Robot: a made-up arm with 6 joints. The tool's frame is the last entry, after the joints.
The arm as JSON. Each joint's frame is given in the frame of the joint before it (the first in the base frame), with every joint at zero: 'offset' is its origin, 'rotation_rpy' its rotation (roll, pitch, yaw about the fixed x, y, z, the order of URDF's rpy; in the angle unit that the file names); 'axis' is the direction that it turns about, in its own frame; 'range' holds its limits. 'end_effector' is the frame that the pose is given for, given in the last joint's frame.
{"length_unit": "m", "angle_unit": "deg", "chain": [
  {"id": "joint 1", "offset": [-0.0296, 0.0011, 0.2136], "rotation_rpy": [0.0, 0.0, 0.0], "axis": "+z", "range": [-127.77, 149.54]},
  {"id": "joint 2", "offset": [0.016, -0.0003, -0.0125], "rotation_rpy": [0.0, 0.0, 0.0], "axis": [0.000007, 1.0, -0.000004], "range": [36.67, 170.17]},
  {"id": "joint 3", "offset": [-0.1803, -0.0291, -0.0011], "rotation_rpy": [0.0, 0.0, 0.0], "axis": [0.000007, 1.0, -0.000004], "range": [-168.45, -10.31]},
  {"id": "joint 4", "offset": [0.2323, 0.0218, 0.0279], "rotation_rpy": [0.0, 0.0, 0.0], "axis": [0.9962, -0.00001, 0.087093], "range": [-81.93, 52.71]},
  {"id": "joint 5", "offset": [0.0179, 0.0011, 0.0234], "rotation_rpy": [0.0, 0.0, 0.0], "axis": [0.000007, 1.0, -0.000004], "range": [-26.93, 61.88]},
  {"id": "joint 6", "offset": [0.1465, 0.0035, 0.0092], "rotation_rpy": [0.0, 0.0, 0.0], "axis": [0.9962, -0.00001, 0.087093], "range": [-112.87, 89.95]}
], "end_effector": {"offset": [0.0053, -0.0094, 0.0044], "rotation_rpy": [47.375, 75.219, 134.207]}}
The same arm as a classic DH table. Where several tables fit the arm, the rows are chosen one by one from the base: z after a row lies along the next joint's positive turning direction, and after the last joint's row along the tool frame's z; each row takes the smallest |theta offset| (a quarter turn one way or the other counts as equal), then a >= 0, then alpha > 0; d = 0 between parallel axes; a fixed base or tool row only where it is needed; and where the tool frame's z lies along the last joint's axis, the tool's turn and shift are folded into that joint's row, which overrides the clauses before.
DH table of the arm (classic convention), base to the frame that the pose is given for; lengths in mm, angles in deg. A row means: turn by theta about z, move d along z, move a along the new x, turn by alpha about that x. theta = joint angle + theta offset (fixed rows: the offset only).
base (fixed): a -29.6; alpha 0; d 0; theta_offset -2.13
joint 1: a 16; alpha -90; d 201.1; theta_offset 2.13
joint 2: a -180.3; alpha 0; d 0; theta_offset -0.35
joint 3: a -7.6; alpha 90; d -7.6; theta_offset 85.35
joint 4: a -21.8; alpha -90; d 253.7; theta_offset 0
joint 5: a 3.6; alpha 90; d 4.6; theta_offset 0
joint 6: a -5.4; alpha -85.09; d 153.1; theta_offset 9.59
tool (fixed): a 0; alpha 0; d -8.6; theta_offset 15.21
Joint limits (deg, base to tool): -127.77..149.54 36.67..170.17 -168.45..-10.31 -81.93..52.71 -26.93..61.88 -112.87..89.95

